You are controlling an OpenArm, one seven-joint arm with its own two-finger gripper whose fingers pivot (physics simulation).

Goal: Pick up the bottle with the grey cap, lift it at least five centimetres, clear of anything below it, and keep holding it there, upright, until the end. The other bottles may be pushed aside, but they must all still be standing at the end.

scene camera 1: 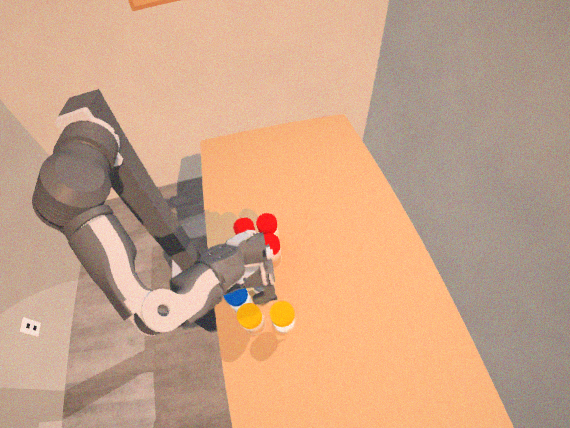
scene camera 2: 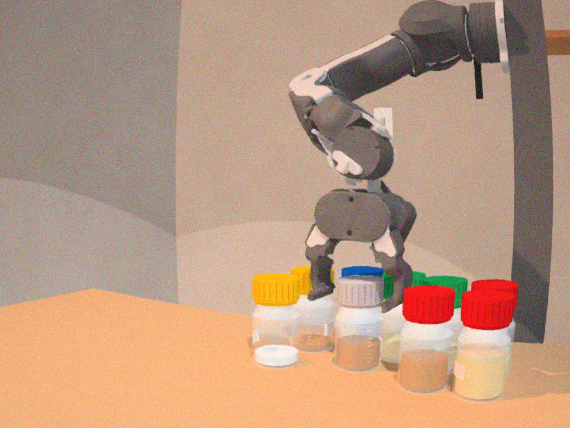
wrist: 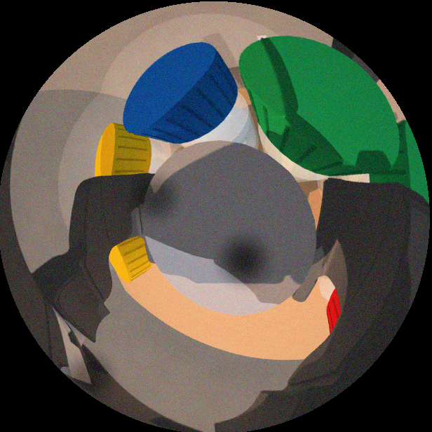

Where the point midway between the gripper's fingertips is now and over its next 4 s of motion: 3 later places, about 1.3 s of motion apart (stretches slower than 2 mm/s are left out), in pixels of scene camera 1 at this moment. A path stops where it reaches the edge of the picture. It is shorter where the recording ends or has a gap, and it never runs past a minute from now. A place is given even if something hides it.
My gripper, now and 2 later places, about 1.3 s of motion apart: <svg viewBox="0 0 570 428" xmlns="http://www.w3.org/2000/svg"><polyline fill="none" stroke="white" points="263,283 261,275 257,263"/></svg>
